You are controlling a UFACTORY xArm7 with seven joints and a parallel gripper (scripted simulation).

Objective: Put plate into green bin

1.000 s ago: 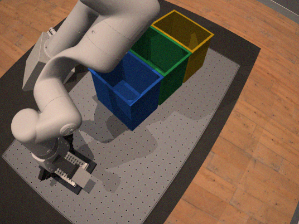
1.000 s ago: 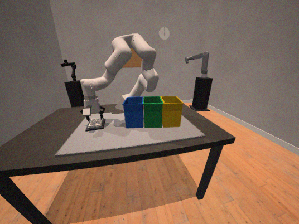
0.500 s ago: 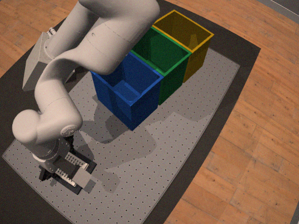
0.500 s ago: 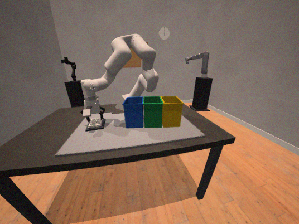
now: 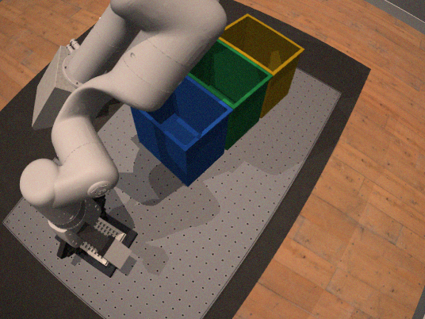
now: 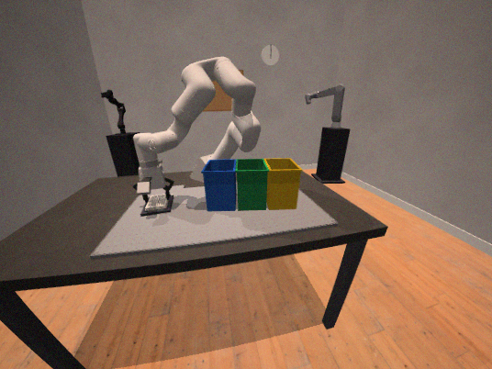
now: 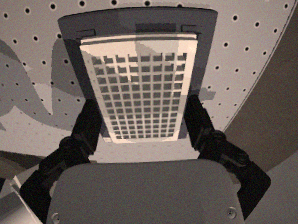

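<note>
Right now my hand is 2 cm above the white 96-well plate. From my hand the other things lie so: blue bin (3 cm behind, 30 cm to the left, 5 cm above); green bin (3 cm behind, 43 cm to the left, 5 cm above); dark plate nest (3 cm below).
</note>
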